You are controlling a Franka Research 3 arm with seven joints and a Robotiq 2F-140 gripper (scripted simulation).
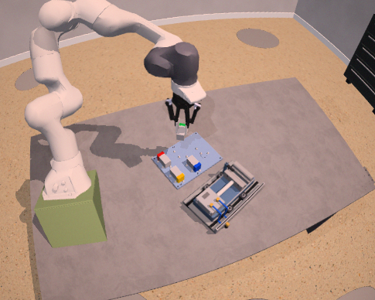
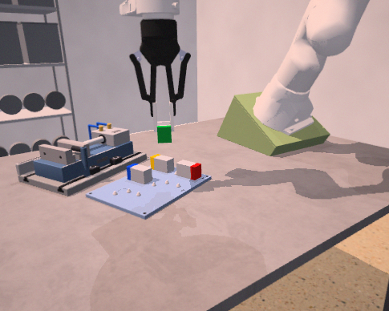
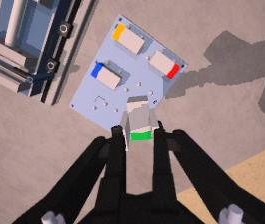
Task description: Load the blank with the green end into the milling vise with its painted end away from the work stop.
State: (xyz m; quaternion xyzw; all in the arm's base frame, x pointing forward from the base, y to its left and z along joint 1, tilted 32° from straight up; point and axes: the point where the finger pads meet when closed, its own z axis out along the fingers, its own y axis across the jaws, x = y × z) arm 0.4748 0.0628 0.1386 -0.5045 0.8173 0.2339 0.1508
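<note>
My hand is 40 mm above the green-ended blank. The rest, counted from my hand: red-ended blank (80 mm behind, 30 mm to the right, 160 mm below); then blue-ended blank (30 mm ahead, 80 mm to the right, 160 mm below); then light blue infeed plate (20 mm ahead, 40 mm to the right, 180 mm below).
</note>
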